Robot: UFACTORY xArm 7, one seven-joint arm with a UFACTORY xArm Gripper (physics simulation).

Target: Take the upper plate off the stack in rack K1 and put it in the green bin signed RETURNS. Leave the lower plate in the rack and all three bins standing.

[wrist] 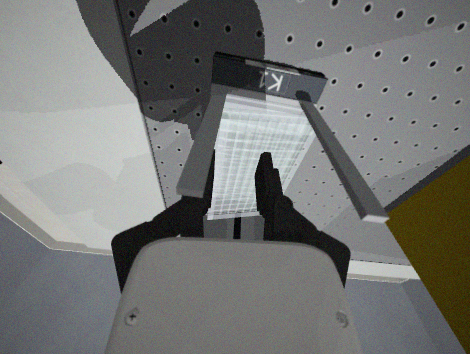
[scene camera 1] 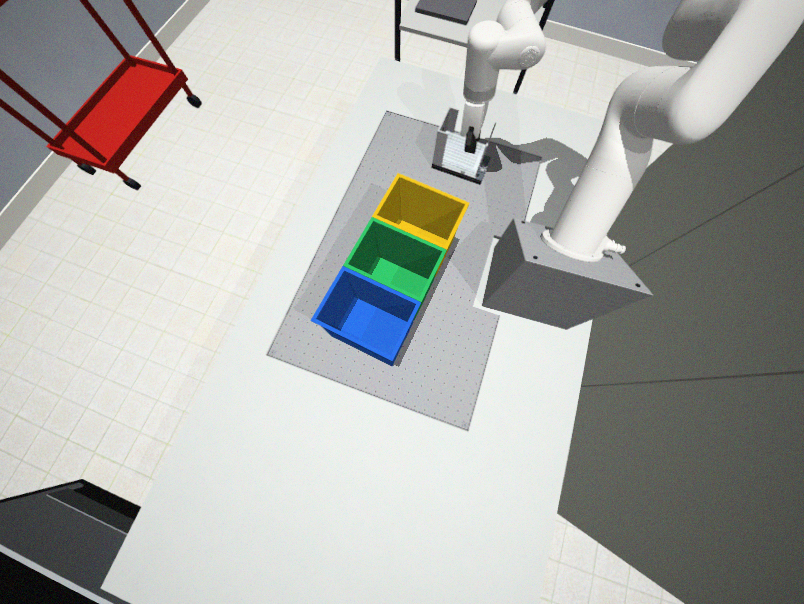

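Seen in the pictures: gripper, fingertip midpoint: [wrist: 236,161] [scene camera 1: 471,146]; arm's base at its link origin: [scene camera 1: 570,247].
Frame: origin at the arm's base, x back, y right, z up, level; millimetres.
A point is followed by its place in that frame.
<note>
Rack K1 [scene camera 1: 458,174] {z -188, x -274, y 266 mm} [wrist: 235,75] {z -182, x -207, y 336 mm} stands on the grey perforated board, its label showing in the wrist view. Clear, gridded plate material [scene camera 1: 453,159] {z -150, x -300, y 279 mm} [wrist: 285,120] {z -148, x -227, y 294 mm} lies inside it; I cannot tell the two plates apart. My gripper [scene camera 1: 470,148] {z -134, x -260, y 328 mm} [wrist: 236,161] {z -134, x -260, y 328 mm} is over the rack, pointing down, with its fingers partly apart and no plate held between them. In the wrist view the right finger overlaps the plate surface and the left is partly hidden by a rack post. The green bin [scene camera 1: 410,234] {z -18, x -332, y -68 mm} stands upright in the middle of the three bins; its sign is not readable.
The yellow bin [scene camera 1: 432,211] {z -96, x -307, y 55 mm} [wrist: 440,240] {z -132, x -353, y 64 mm} stands between the rack and the green bin. The blue bin [scene camera 1: 373,325] {z -196, x -366, y -248 mm} stands on the green bin's other side. All are upright on the perforated board [scene camera 1: 415,390] {z -198, x -218, y -369 mm}. The arm's grey base block [scene camera 1: 558,292] {z -10, x -4, y -105 mm} is to the right.
</note>
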